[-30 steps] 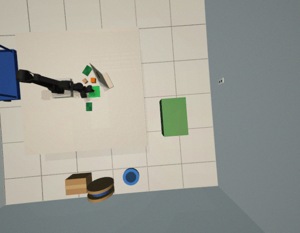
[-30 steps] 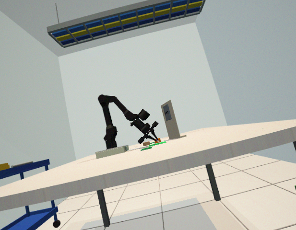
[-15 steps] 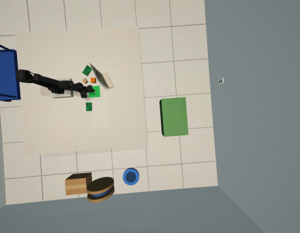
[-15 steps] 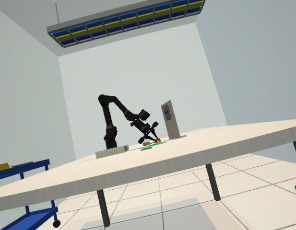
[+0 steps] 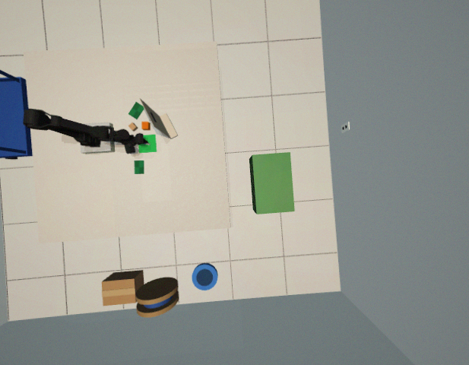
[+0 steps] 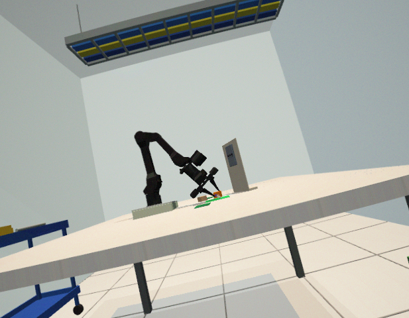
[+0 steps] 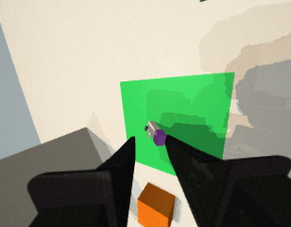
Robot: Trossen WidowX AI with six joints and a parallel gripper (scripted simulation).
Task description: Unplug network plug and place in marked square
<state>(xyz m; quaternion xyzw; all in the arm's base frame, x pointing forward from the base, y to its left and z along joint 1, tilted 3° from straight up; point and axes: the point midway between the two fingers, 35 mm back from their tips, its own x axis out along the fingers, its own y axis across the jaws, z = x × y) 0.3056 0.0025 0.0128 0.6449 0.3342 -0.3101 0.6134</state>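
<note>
The network plug lies 10 mm below my gripper tip. The rest, counted from my gripper tip: orange block: 10 mm behind, 120 mm to the left, 10 mm below; then bright green marked square: 10 mm behind, 20 mm below; then tan block: 90 mm behind, 110 mm to the left, 10 mm below.
</note>
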